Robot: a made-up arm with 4 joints.
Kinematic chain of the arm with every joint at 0, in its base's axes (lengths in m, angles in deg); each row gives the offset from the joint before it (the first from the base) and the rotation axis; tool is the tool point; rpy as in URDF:
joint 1: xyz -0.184 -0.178 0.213 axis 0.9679 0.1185 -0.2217
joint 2: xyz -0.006 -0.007 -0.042 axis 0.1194 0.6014 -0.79
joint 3: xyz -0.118 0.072 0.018 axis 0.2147 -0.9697 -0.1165
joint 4: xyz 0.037 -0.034 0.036 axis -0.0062 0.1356 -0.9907
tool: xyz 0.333 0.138 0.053 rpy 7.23 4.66 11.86
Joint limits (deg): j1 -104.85..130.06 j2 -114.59..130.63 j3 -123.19..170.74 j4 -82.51..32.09
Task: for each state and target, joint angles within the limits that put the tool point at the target. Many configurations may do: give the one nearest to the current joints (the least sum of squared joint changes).
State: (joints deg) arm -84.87 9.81 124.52 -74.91
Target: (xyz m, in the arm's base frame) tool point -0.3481 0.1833 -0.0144
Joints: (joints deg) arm -59.02 36.82 122.37 -58.00
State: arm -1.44 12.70 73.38 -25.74
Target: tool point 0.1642 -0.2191 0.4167
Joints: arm 19.83 71.43 61.46 -32.35
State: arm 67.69 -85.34 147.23 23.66
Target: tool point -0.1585 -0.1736 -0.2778
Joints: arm 81.08 -102.58 159.71 32.09
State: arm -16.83 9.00 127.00 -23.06
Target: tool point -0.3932 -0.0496 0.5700
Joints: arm -7.45 14.61 100.33 -5.14
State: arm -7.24 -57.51 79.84 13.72
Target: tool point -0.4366 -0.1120 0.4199
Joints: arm -14.08 -82.31 41.08 11.92
